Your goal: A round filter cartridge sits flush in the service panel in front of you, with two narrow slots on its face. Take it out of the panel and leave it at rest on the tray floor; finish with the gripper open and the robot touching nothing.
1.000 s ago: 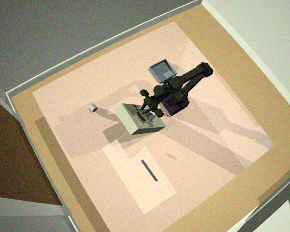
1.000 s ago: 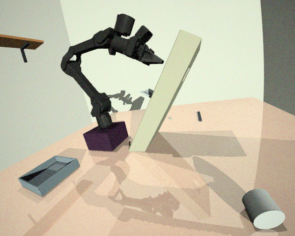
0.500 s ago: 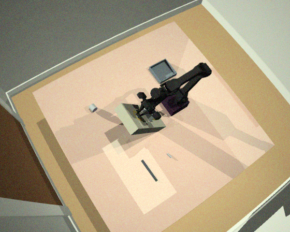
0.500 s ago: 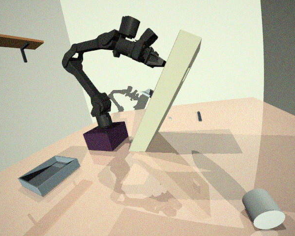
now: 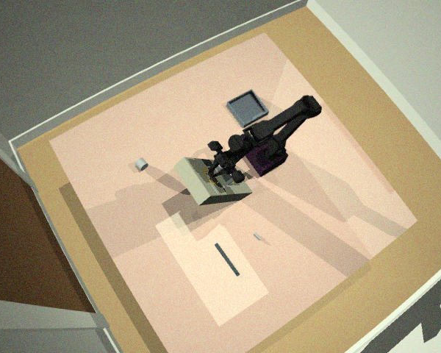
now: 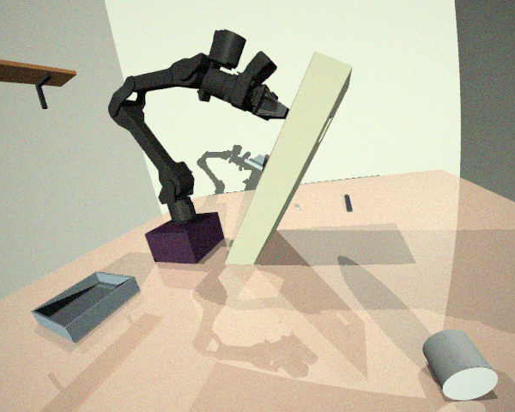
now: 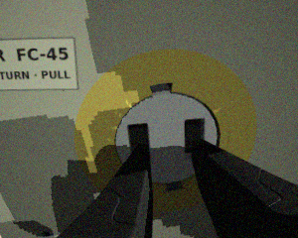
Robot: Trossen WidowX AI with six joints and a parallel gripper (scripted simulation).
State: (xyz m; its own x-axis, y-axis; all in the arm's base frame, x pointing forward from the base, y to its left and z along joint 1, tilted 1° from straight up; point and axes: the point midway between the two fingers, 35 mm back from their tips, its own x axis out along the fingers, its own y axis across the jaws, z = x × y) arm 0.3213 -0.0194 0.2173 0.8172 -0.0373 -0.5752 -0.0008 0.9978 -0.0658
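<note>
The round filter cartridge is 20 mm ahead of my gripper tip and 10 mm below it. From my gripper tip the other things lie so: blue-grey tray 430 mm behind, 260 mm to the right, 270 mm below.
</note>
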